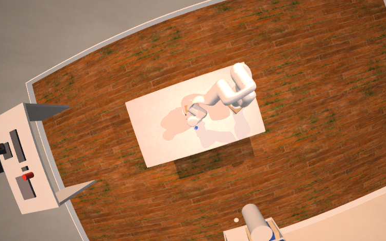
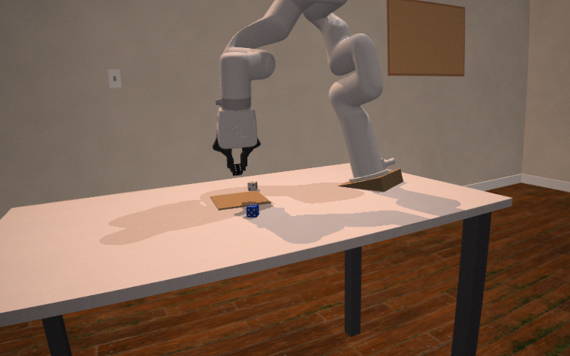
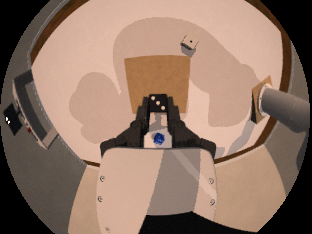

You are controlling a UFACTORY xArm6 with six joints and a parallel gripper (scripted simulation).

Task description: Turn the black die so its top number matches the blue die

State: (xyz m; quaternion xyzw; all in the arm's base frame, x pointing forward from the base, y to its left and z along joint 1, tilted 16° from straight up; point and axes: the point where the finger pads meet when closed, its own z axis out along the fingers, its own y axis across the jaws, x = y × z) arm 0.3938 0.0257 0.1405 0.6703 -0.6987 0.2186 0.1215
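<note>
The black die lies 20 mm below my hand and 10 mm to the right of it. The rest, counted from my hand: blue die: 150 mm to the left, 90 mm below, 10 mm ahead; mat: 100 mm below, 10 mm to the right; white die: 100 mm to the right, 90 mm below, 70 mm behind.
</note>
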